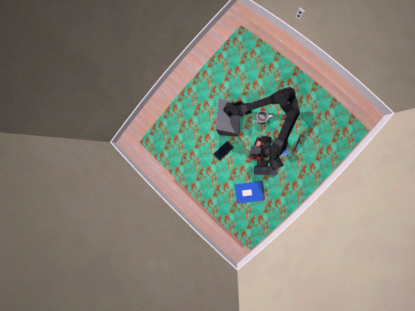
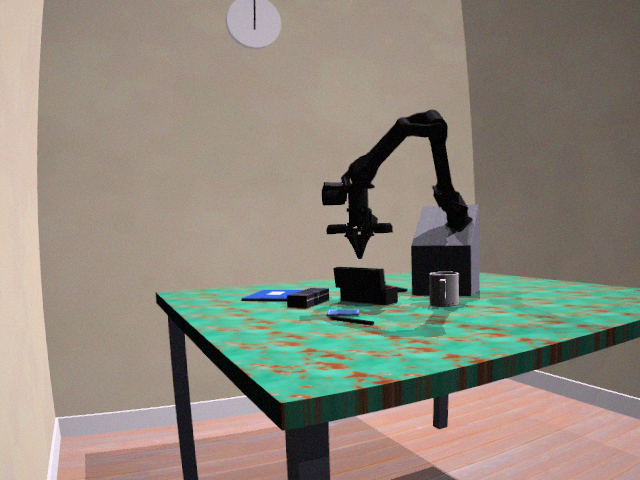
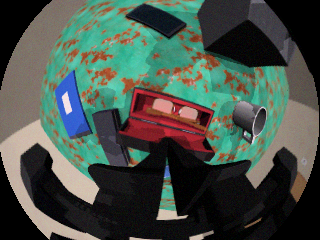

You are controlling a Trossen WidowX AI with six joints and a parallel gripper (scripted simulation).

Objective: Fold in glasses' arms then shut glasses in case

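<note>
Right now my hand is 2 cm short of the glasses case lid, 3 cm to the right of it and 9 cm above it. Also, from my hand: black glasses case (2 cm to the left, 11 cm below); black box (13 cm ahead, 7 cm to the right, 14 cm below); glasses (2 cm behind, 2 cm to the left, 13 cm below).
</note>
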